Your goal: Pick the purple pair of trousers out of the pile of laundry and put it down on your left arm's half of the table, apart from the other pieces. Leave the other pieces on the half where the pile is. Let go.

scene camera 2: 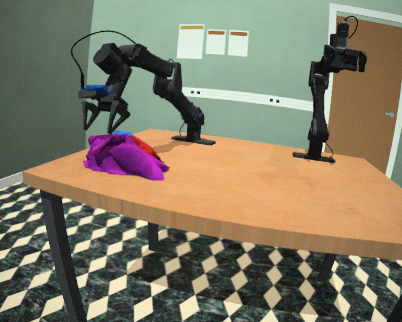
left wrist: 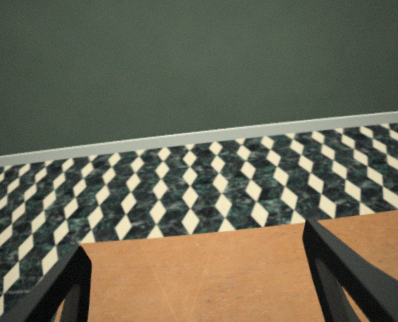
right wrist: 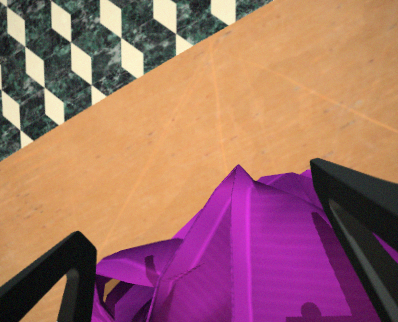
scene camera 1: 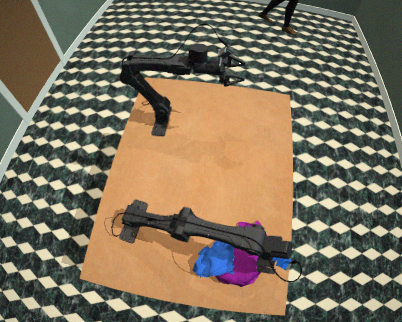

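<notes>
The purple trousers (scene camera 1: 245, 267) (scene camera 2: 127, 159) (right wrist: 285, 250) lie crumpled on top of the pile, at the lower right in scene camera 1 and at the left in scene camera 2. A blue piece (scene camera 1: 215, 260) (scene camera 2: 124, 133) lies against them. A red piece (scene camera 2: 146, 146) shows behind them. My right gripper (scene camera 2: 98, 130) (right wrist: 190, 209) is open and empty, pointing down just above the pile; in the right wrist view the purple cloth shows below and between its fingers. In scene camera 1 the arm hides its fingers. My left gripper (scene camera 1: 242, 72) (left wrist: 193, 242) is open and empty, raised far from the pile.
The wooden table (scene camera 1: 225, 185) (scene camera 2: 240, 195) carries both arm bases near one long edge. The right arm (scene camera 1: 215, 232) (scene camera 2: 150, 60) reaches over the pile, which lies near a table corner. A person's legs (scene camera 1: 290, 16) show on the floor beyond the table.
</notes>
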